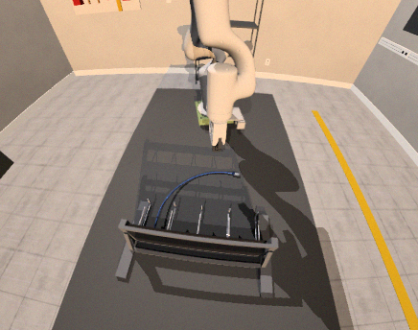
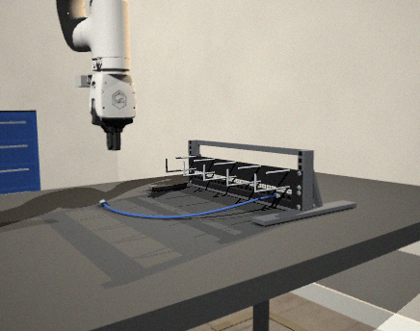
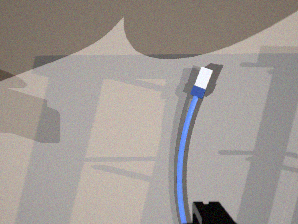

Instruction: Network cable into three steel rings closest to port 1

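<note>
The clear plug lies 160 mm below my hand and 100 mm to the left of it. Also, from my hand: patch-panel rack: 350 mm ahead, 100 mm below.
</note>
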